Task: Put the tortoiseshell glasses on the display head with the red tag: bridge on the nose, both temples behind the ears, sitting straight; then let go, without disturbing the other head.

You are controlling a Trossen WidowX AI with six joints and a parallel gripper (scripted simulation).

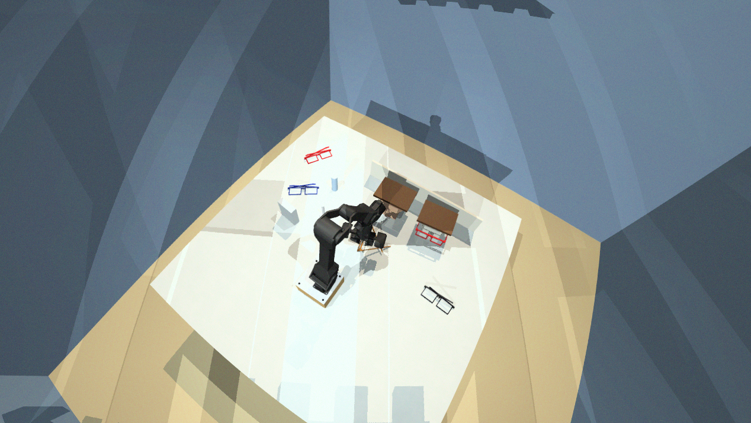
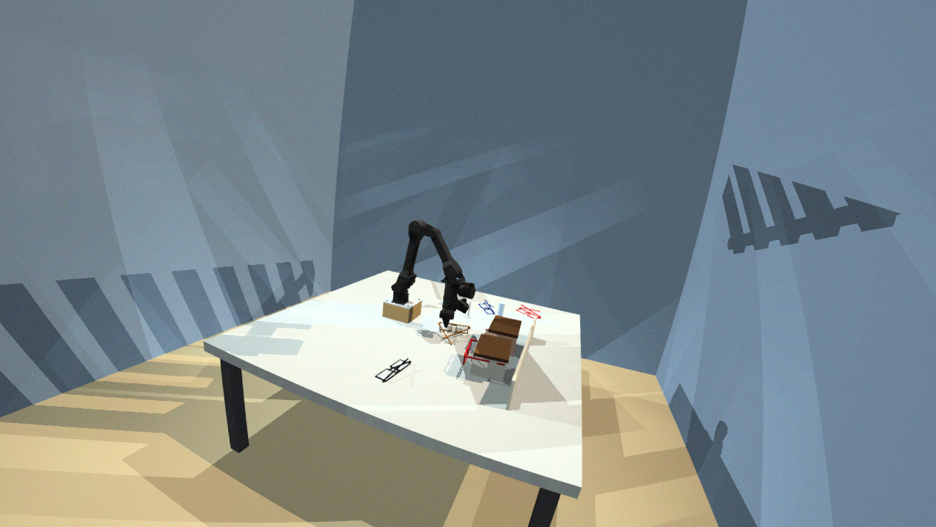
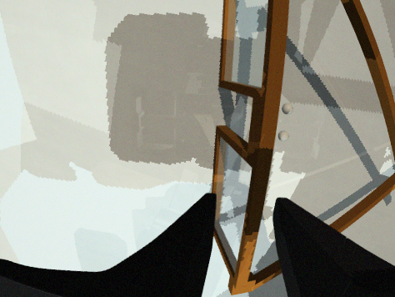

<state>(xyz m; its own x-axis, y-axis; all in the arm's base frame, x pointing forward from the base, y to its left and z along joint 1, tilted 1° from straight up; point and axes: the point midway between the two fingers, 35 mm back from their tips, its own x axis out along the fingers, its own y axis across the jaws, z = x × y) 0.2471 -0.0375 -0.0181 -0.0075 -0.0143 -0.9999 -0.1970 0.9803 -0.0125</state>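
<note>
Right now the pale blue cylinder is 260 mm to the left of my gripper tip, 210 mm ahead of it and 20 mm above it. Also, from my gripper tip: grey block 360 mm to the left, 40 mm behind, 30 mm above; then low board 360 mm ahead, 140 mm to the right, 30 mm above.
</note>
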